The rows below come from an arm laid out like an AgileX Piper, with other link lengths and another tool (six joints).
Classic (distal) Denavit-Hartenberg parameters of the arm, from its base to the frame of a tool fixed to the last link. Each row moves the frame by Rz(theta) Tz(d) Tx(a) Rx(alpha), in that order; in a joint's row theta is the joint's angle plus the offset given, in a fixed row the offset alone. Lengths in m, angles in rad.
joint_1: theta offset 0, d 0.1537, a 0, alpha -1.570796
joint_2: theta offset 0.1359, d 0, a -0.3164, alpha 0
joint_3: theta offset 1.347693, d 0, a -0.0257, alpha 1.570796
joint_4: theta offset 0, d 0.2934, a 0, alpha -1.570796
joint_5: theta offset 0, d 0, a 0, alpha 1.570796
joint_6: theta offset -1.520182, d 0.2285, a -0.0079, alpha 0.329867
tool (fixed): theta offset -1.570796, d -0.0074, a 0, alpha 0
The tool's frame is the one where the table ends.
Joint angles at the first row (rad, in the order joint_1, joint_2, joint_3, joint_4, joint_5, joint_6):
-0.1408, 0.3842, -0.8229, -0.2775, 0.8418, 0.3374
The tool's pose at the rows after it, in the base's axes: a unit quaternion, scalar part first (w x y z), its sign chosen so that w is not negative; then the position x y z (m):
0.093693 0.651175 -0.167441 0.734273 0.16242 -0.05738 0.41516
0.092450 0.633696 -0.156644 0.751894 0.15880 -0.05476 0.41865
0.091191 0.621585 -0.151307 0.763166 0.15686 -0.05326 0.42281
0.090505 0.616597 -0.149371 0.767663 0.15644 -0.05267 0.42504
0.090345 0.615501 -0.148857 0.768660 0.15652 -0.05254 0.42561
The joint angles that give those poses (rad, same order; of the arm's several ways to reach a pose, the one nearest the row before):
-0.1408, 0.3280, -0.7771, -0.2705, 0.7904, 0.3152
-0.1409, 0.2922, -0.7517, -0.2687, 0.7471, 0.3026
-0.1407, 0.2746, -0.7417, -0.2687, 0.7197, 0.2987
-0.1408, 0.2699, -0.7395, -0.2686, 0.7080, 0.2977
-0.1408, 0.2696, -0.7391, -0.2686, 0.7049, 0.2974

